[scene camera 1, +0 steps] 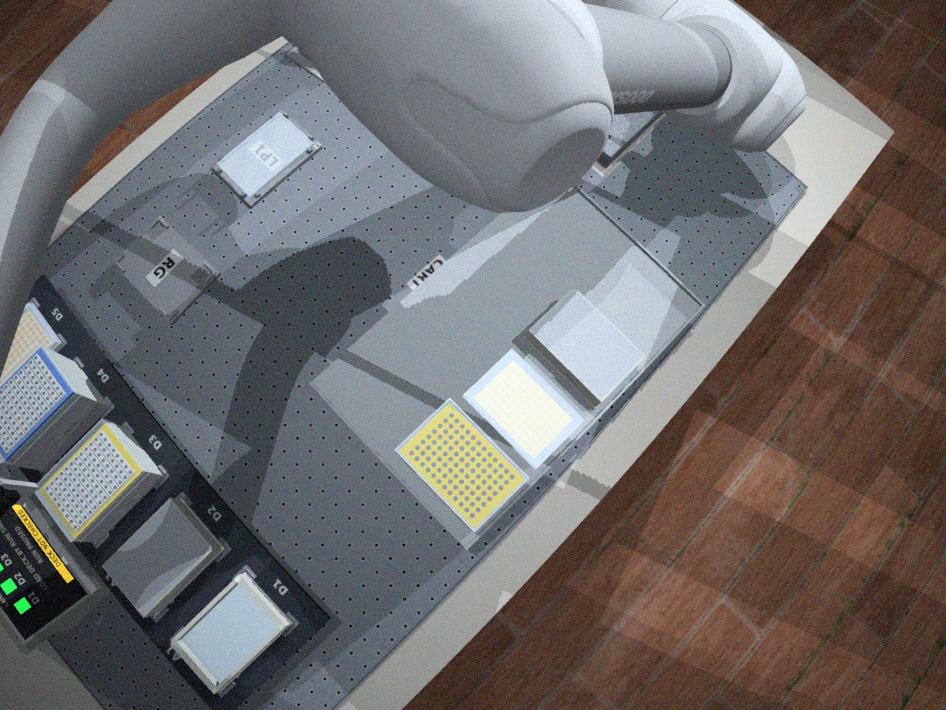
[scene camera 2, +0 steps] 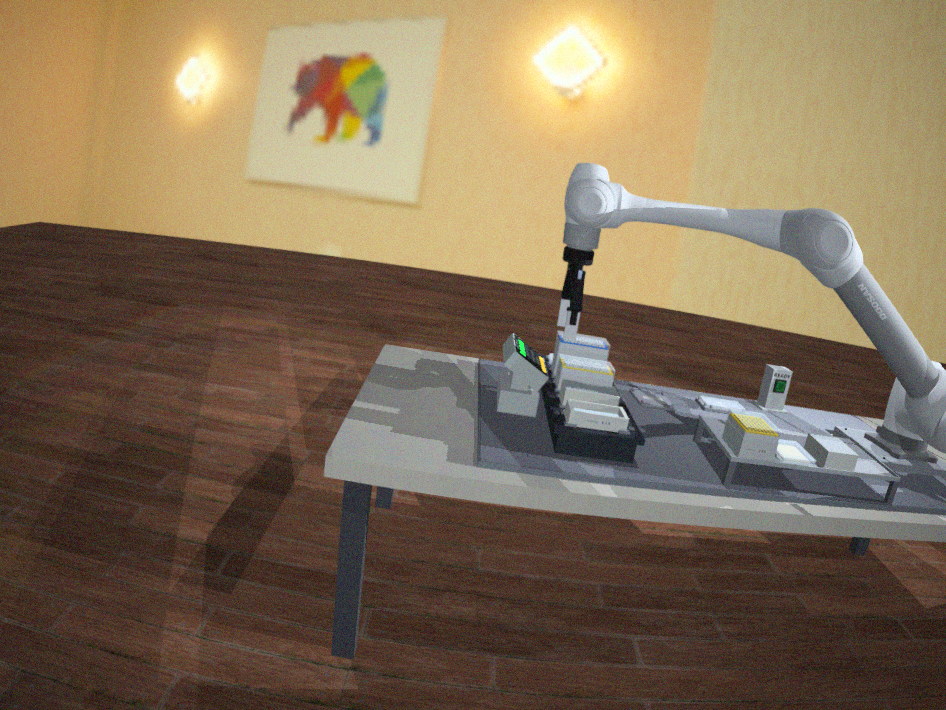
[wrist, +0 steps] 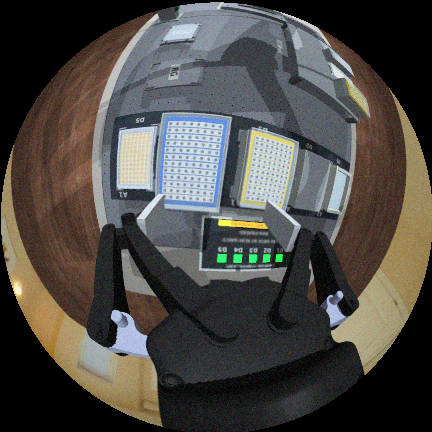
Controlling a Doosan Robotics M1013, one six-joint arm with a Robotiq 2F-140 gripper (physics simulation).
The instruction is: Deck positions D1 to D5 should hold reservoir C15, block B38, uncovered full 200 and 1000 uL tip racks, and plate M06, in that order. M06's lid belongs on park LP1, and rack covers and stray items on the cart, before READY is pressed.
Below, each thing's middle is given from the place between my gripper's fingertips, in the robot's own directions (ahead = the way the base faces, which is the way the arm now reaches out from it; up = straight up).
Now: hand 30 cm past the RG holder (scene camera 1: 183, 285), 10 cm to the left of it and 17 cm above it. From my hand the other things lie so: READY button unit (scene camera 2: 776, 380) 74 cm behind, 19 cm to the right, 11 cm below.
